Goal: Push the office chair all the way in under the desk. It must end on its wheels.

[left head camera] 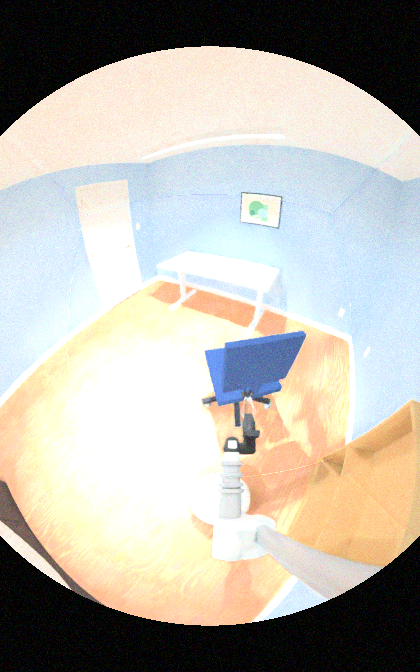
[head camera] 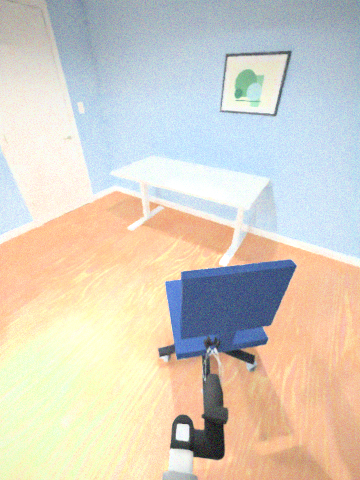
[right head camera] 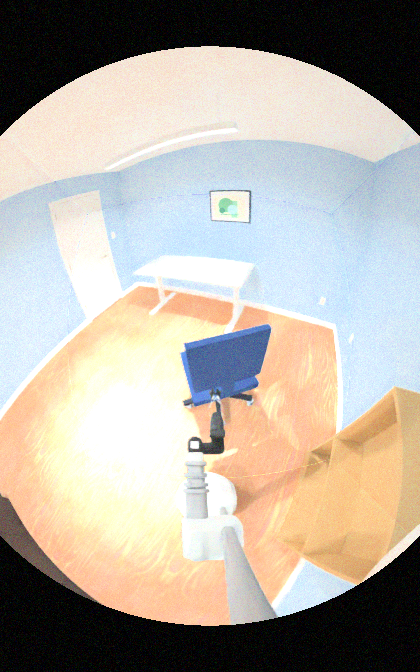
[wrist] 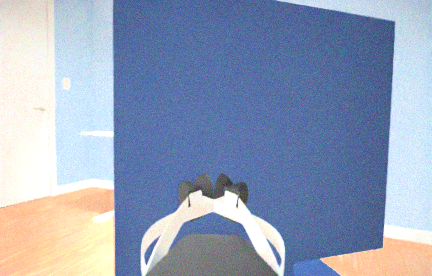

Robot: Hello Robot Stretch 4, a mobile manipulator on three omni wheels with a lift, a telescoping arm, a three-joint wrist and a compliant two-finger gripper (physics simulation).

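Frame: origin at the robot's base, x left, y back, z up, level; millimetres.
Where they show: gripper, fingertip midpoint: (head camera: 211, 337) (wrist: 213, 188).
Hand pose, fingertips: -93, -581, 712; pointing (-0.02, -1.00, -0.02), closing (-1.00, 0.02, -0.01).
After its pixels a point has its place, as x, y, z.
The blue office chair (head camera: 232, 300) @(-172, -695, 797) (left head camera: 262, 361) (right head camera: 227, 360) stands upright on its wheeled black base, its back towards me. Its backrest fills much of the wrist view (wrist: 250, 100) @(-146, -688, 810). The white desk (head camera: 195, 180) @(14, -2257, 693) (left head camera: 220, 267) (right head camera: 197, 270) stands against the far wall, beyond the chair and mostly to its left, with floor between them. A bit of its top (wrist: 97, 133) @(772, -2318, 686) shows left of the backrest. My gripper (head camera: 212, 343) @(-93, -581, 712) (left head camera: 247, 394) (right head camera: 215, 393) (wrist: 213, 188) @(-93, -581, 712) is shut and empty, directly behind the chair near the backrest's lower edge. Whether the fingertips touch it I cannot tell.
A wooden shelf unit (left head camera: 414, 440) (right head camera: 398, 425) stands to the right of my base. A white door (head camera: 42, 115) @(1738, -2760, 1159) (left head camera: 107, 235) (right head camera: 82, 240) is at the back left. A dark object (left head camera: 25, 530) (right head camera: 22, 540) shows at the lower left edge. A framed picture (head camera: 255, 83) @(-466, -2560, 1483) hangs above the desk.
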